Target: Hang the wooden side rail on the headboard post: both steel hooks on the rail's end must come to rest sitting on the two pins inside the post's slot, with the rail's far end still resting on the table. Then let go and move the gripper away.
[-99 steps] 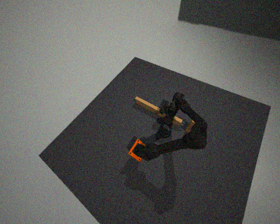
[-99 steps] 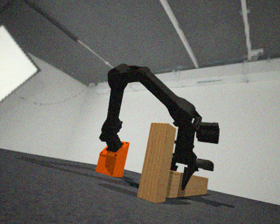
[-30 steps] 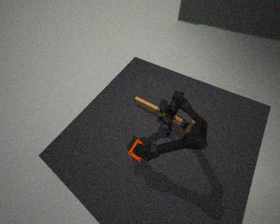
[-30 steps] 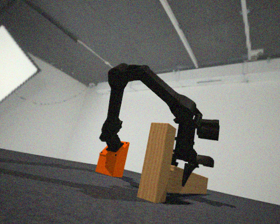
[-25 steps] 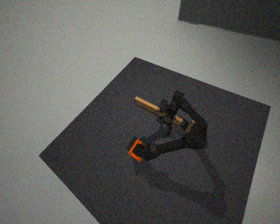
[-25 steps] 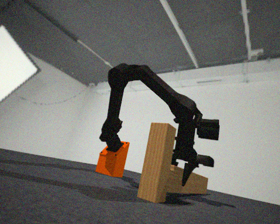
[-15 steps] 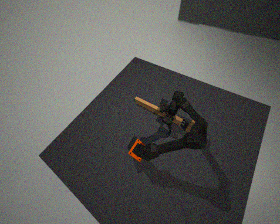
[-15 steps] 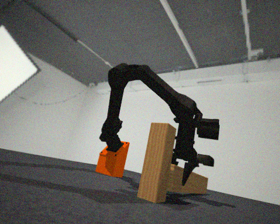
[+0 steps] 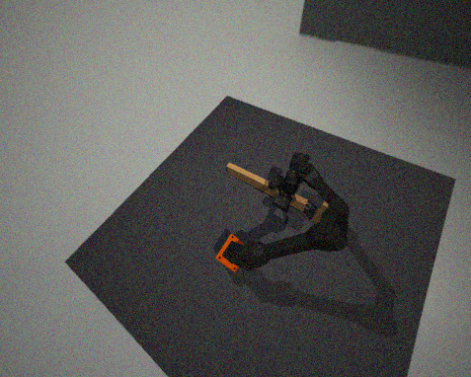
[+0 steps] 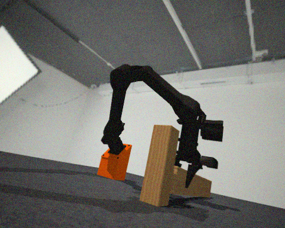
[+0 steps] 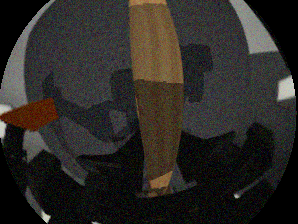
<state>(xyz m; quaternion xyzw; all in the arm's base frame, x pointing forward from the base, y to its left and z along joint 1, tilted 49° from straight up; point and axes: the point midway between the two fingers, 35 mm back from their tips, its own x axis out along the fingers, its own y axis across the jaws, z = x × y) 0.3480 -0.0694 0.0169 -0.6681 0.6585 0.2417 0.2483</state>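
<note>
My gripper tip is now 16 cm to the left of the headboard post and 5 cm below it.
</note>
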